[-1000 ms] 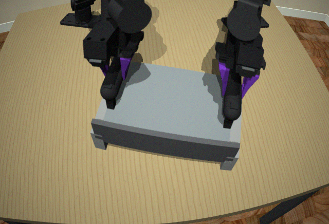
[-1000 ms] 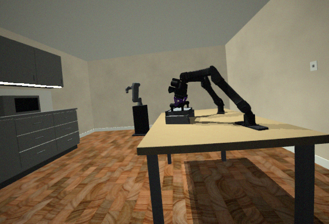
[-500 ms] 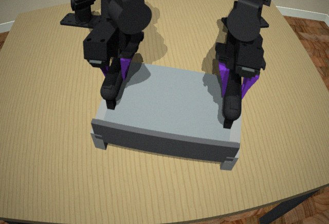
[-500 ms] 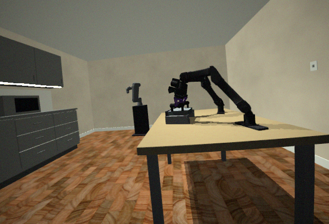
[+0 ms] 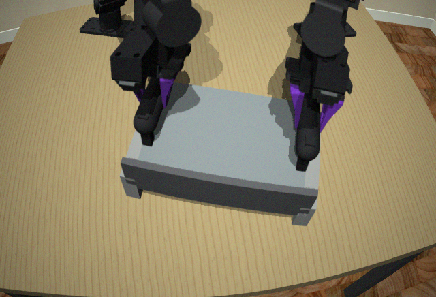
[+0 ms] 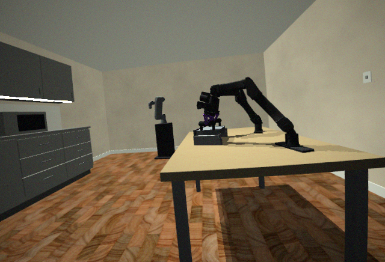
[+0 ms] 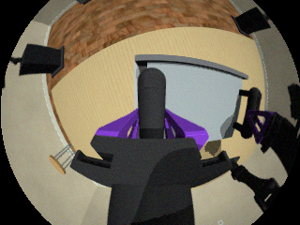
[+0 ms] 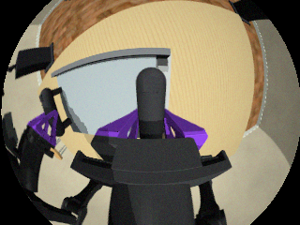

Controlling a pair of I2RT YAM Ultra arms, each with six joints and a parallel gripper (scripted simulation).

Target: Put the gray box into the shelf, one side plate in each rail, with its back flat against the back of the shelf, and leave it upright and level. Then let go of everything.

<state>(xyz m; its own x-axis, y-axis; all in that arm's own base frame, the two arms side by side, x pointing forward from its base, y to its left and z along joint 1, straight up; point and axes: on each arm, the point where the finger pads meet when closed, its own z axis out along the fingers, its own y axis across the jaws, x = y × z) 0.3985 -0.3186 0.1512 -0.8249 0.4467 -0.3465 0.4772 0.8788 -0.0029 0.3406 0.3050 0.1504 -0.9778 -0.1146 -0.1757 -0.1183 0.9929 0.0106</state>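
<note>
The gray box is 20 mm ahead of my right hand, 120 mm to the left of it and 50 mm below it. From my right hand the other things lie so: dark back plate: 120 mm ahead, 100 mm to the left, 80 mm below.
Now: the gray box 120 mm to the right of my left hand, 50 mm below it and 30 mm behind it. Round my left hand: dark back plate: 140 mm to the right, 80 mm below, 70 mm ahead.
</note>
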